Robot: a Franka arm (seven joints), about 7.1 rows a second.
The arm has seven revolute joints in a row. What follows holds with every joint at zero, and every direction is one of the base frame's.
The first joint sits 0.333 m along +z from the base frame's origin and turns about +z.
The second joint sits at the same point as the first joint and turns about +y.
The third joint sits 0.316 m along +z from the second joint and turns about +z.
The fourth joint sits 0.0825 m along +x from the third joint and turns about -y.
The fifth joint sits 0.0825 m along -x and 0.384 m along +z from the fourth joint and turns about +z.
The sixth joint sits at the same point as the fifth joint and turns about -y.
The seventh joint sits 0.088 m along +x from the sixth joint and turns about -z.
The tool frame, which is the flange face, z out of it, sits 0.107 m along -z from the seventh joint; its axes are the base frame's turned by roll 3.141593, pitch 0 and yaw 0 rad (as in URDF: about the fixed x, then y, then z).
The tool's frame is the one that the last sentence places.
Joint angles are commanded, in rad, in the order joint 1, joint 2, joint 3, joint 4, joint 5, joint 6, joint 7. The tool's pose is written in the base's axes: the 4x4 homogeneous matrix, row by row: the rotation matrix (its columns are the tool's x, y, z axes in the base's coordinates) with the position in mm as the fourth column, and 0 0 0 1 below. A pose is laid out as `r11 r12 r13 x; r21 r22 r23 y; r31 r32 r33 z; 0 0 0 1`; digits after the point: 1 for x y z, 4 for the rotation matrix.
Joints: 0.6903 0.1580 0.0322 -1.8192 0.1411 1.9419 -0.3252
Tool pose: 0.5458 0.8301 -0.1136 445.0; 0.8379 -0.5398 0.0813 403.9; 0.0061 -0.1396 -0.9902 446.7; 0 0 0 1
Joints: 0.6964 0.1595 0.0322 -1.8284 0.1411 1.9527 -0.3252
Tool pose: 0.5419 0.8327 -0.1136 442.4; 0.8404 -0.5359 0.0803 406.3; 0.0060 -0.1390 -0.9903 442.4; 0 0 0 1
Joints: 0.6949 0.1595 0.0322 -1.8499 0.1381 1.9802 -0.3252
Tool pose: 0.5450 0.8317 -0.1063 442.6; 0.8384 -0.5390 0.0813 404.4; 0.0103 -0.1334 -0.9910 434.6; 0 0 0 1
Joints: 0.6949 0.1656 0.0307 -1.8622 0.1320 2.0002 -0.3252
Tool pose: 0.5460 0.8317 -0.1007 443.8; 0.8377 -0.5406 0.0774 403.4; 0.0099 -0.1266 -0.9919 426.8; 0 0 0 1
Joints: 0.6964 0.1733 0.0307 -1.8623 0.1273 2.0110 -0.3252
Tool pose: 0.5441 0.8336 -0.0957 444.9; 0.8390 -0.5389 0.0757 404.9; 0.0115 -0.1214 -0.9925 423.0; 0 0 0 1
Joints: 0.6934 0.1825 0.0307 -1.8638 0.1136 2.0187 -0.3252
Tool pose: 0.5420 0.8355 -0.0899 447.7; 0.8403 -0.5382 0.0643 403.7; 0.0053 -0.1104 -0.9939 417.4; 0 0 0 1
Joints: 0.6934 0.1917 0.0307 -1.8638 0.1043 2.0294 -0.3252
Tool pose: 0.5393 0.8380 -0.0834 449.6; 0.8421 -0.5361 0.0586 404.4; 0.0044 -0.1019 -0.9948 412.7; 0 0 0 1
